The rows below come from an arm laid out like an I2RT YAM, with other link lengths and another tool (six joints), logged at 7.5 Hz.
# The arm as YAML. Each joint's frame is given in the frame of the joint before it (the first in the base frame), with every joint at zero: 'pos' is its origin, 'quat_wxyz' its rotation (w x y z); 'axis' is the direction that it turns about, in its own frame. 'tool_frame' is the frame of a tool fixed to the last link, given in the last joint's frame.
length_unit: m
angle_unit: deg
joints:
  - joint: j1
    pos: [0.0, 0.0, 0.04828]
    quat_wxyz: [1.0, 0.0, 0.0, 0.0]
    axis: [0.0, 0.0, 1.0]
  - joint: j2
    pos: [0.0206, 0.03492, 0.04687]
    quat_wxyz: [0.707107, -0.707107, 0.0, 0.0]
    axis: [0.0, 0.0, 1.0]
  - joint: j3
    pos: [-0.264, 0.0, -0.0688]
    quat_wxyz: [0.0, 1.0, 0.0, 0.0]
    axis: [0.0, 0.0, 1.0]
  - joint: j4
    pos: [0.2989, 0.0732, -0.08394]
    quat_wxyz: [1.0, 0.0, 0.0, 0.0]
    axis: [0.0, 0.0, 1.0]
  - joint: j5
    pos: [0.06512, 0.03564, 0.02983]
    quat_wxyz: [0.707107, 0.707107, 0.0, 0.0]
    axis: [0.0, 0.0, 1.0]
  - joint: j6
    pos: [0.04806, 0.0, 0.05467]
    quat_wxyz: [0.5, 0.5, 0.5, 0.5]
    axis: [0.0, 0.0, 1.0]
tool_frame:
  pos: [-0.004, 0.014, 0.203]
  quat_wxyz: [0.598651, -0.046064, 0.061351, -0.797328]
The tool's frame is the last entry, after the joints.
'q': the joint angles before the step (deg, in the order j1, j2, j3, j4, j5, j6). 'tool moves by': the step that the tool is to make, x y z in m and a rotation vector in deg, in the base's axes. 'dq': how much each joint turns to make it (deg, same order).
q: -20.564 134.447 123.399 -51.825 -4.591 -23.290
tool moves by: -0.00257 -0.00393 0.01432 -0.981 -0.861 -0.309
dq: -0.173 -2.020 -0.948 0.067 0.607 -0.165
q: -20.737 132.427 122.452 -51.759 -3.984 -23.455
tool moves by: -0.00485 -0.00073 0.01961 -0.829 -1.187 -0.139
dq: -0.082 -3.138 -1.790 0.048 0.337 -0.122
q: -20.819 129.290 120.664 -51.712 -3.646 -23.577
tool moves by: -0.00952 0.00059 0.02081 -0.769 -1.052 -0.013
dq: -0.169 -4.041 -2.776 -0.027 0.218 -0.308
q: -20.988 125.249 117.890 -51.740 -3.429 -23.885
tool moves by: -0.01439 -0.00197 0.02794 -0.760 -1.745 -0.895
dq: -0.577 -5.495 -3.663 0.083 0.231 0.231
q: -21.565 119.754 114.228 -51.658 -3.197 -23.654
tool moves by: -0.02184 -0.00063 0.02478 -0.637 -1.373 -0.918
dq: -0.797 -6.486 -5.056 0.085 0.131 0.058
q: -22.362 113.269 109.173 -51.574 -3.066 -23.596
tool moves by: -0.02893 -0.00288 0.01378 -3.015 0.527 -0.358
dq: -0.225 -6.607 -6.240 0.249 2.534 -1.589
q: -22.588 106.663 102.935 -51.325 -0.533 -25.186
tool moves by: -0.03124 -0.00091 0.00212 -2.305 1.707 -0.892
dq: -0.054 -5.706 -6.203 -0.180 2.768 -0.892
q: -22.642 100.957 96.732 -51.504 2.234 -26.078
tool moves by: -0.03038 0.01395 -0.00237 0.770 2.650 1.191
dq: -0.035 -4.376 -4.119 -2.956 -0.406 -1.198
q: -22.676 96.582 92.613 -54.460 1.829 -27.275
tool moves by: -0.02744 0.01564 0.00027 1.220 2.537 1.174
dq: 0.154 -3.556 -2.553 -3.793 -0.644 -0.806
